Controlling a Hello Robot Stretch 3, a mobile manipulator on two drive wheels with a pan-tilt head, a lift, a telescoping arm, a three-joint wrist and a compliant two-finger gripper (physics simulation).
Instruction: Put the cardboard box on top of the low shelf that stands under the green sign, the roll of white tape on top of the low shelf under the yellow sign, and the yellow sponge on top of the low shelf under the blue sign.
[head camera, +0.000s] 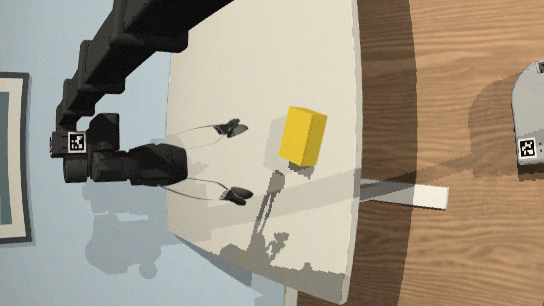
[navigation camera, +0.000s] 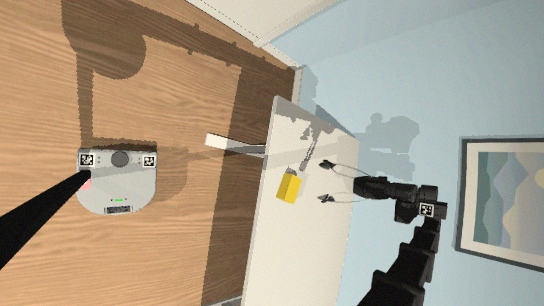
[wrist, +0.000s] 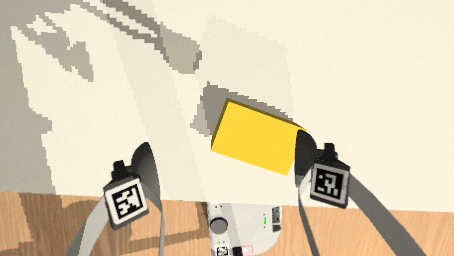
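The gripper is visible in the navigation camera view (319, 180), and the head camera view and the wrist view show it too. On the gripper, (wrist: 332, 183) and (head camera: 218, 129) are the same spot. On a cream table, (wrist: 89, 89) is the same spot as (navigation camera: 298, 137).
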